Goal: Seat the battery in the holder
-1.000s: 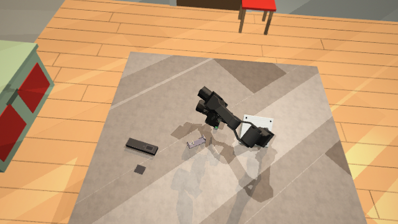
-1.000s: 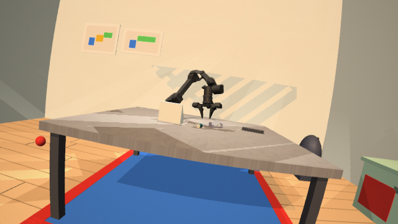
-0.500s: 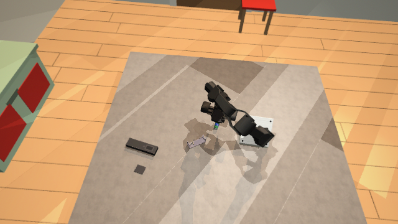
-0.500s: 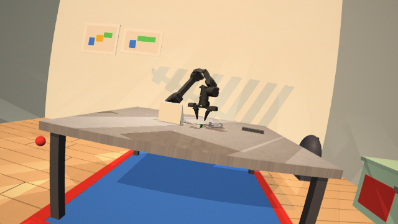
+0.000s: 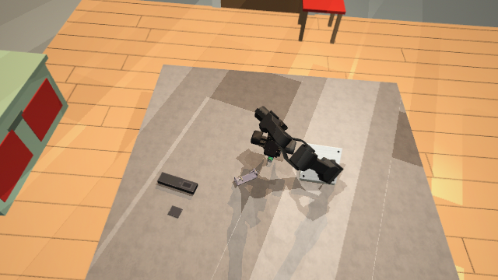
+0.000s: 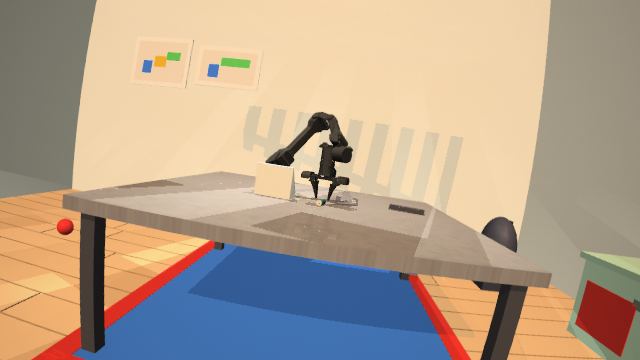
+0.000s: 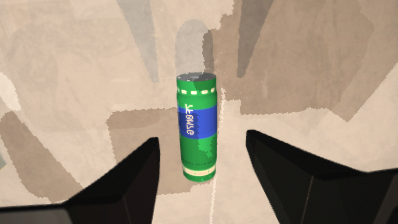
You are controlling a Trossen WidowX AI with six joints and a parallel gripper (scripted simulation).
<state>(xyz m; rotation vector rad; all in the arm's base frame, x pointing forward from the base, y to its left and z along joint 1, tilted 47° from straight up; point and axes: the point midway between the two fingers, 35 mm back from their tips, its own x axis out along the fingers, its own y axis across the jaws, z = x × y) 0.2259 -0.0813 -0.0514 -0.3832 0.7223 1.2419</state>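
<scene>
My gripper tip is 10 mm above the green battery. Round my gripper tip: black remote-like bar (390 mm ahead, 160 mm to the left, 10 mm below); brass plate (130 mm ahead, 130 mm to the left, 10 mm below); dark square (380 mm ahead, 280 mm to the left, 20 mm below).
</scene>
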